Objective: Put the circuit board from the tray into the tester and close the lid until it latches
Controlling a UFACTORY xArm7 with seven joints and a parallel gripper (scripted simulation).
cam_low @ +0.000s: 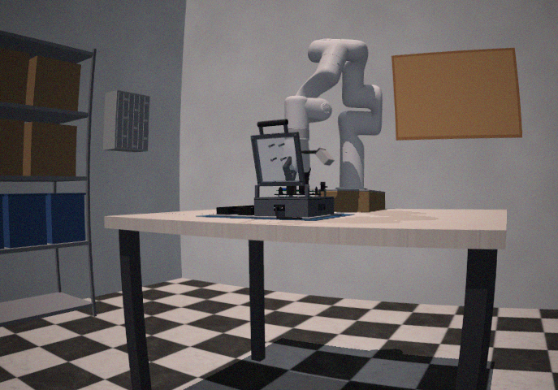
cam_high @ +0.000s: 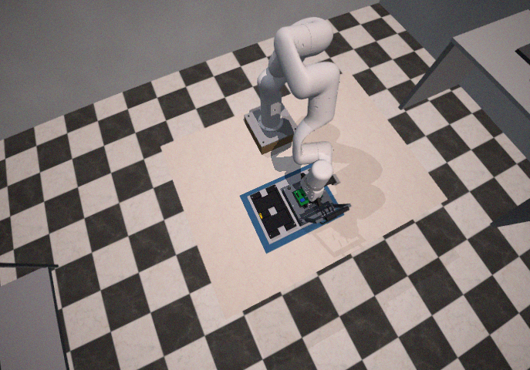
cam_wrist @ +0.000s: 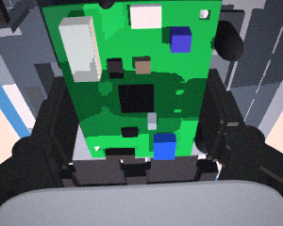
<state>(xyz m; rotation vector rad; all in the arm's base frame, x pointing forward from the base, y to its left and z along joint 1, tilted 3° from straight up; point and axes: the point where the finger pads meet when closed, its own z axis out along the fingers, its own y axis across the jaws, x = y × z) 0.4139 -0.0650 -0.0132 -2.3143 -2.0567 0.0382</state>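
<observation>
My hand is right at the green circuit board. Also, from my hand: tester lid (12 cm ahead, 10 cm above, 1 cm to the right); latch hook (6 cm to the left, 6 cm behind, 1 cm above).
</observation>
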